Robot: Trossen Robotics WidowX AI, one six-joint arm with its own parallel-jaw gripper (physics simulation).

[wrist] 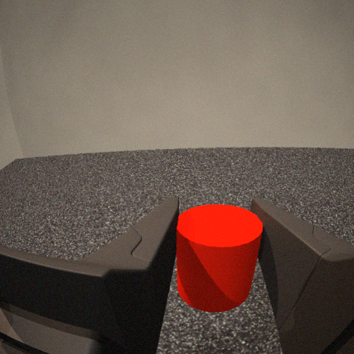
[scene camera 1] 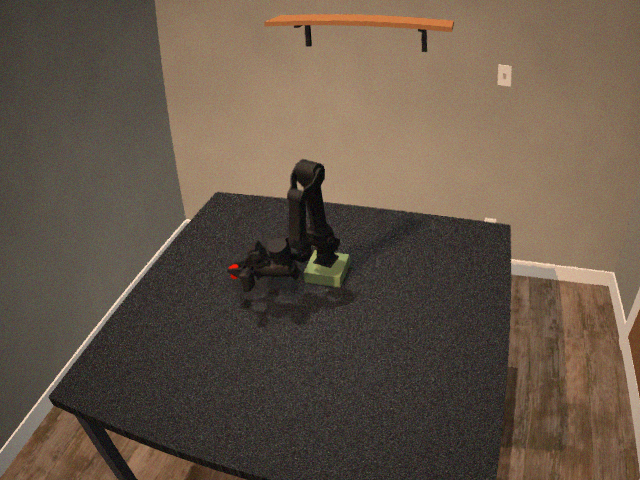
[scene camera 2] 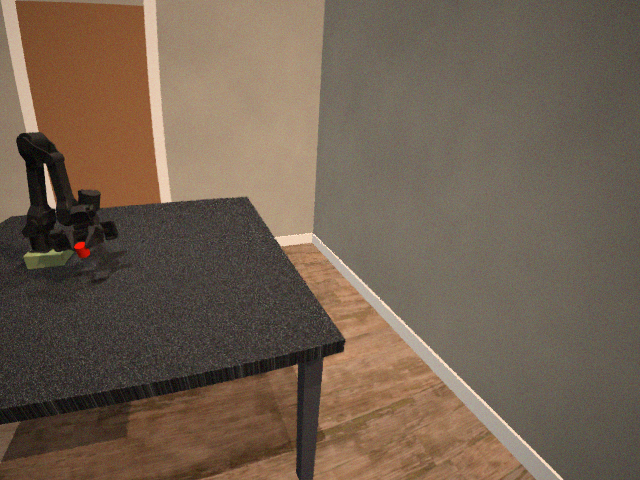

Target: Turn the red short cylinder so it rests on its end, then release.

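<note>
The red short cylinder (scene camera 1: 234, 267) (scene camera 2: 81, 249) (wrist: 217, 270) is held between the two dark fingers, its axis close to upright with a slight tilt in the second scene view. One flat end faces up in the wrist view. My gripper (scene camera 1: 235, 271) (scene camera 2: 82, 247) (wrist: 215, 206) is shut on it, one finger on each side, and points out nearly level. The cylinder appears a little above the dark table (scene camera 1: 361, 361) (scene camera 2: 180, 310) (wrist: 90, 195), with the arm's shadow apart from it. In the first scene view a finger hides its middle.
The arm stands on a green block (scene camera 1: 325, 276) (scene camera 2: 43, 259), close to the gripper. The table's left edge lies beyond the gripper in the first scene view. An orange shelf (scene camera 1: 361, 20) hangs high on the back wall.
</note>
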